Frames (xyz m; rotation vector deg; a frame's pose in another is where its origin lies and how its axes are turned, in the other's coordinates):
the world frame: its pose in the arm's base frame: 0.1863 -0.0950 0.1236 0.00 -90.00 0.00
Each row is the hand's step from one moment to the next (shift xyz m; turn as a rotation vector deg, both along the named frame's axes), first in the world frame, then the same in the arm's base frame.
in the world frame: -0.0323 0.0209 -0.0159 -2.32 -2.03 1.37
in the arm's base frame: 0.0159 0.0209 -0.0323 -1.37 -2.03 -2.32
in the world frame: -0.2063 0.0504 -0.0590 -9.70 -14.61 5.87
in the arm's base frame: 0.0590 0.0504 -0.2063 -5.87 -14.61 -9.70
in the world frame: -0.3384 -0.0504 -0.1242 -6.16 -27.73 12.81
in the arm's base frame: 0.1242 -0.0504 -0.3384 -12.81 -27.73 -6.16
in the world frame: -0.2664 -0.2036 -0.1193 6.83 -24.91 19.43
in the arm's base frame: 0.1193 -0.2036 -0.2664 -19.43 -24.91 6.83
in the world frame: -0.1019 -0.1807 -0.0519 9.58 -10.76 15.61
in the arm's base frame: 0.0519 -0.1807 -0.1019 -15.61 -10.76 9.58
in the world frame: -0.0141 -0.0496 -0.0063 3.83 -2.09 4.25
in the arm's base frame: 0.0063 -0.0496 -0.0141 -4.25 -2.09 3.83
